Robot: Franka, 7 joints.
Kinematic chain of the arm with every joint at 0, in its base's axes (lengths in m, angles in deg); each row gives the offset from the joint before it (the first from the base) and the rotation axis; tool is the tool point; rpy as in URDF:
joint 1: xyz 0 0 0.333 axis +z
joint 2: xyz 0 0 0 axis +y
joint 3: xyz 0 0 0.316 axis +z
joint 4: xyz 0.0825 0 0 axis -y
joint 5: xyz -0.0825 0 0.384 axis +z
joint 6: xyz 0 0 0 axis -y
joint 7: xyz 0.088 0 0 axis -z
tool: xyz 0 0 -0.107 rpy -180 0 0
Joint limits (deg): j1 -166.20..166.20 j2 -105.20..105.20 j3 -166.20..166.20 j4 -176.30..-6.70 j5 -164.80..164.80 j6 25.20..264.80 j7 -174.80..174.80
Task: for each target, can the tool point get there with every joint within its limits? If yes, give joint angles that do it. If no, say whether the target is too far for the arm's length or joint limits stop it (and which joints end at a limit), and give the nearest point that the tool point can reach.
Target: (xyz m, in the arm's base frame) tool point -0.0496 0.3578 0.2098
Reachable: yes | joints -138.36 2.74 -128.57 -158.47 -78.08 155.59 -95.81
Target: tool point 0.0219 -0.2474 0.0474
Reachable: yes | joints 15.48 -87.60 -120.05 -156.50 66.55 237.04 -139.87
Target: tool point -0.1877 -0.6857 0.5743
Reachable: yes | joints -84.06 68.21 -70.71 -52.22 27.86 235.99 -11.45
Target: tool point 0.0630 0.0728 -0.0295
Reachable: yes | joints 53.76 81.22 -12.42 -129.23 31.72 54.85 -28.84
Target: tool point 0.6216 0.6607 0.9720
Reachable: no: too far | nearest point 0.4806 0.5108 0.8270 | short by 0.252 m
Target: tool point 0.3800 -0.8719 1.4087
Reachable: no: too far | nearest point 0.2270 -0.5209 0.9757 | short by 0.578 m
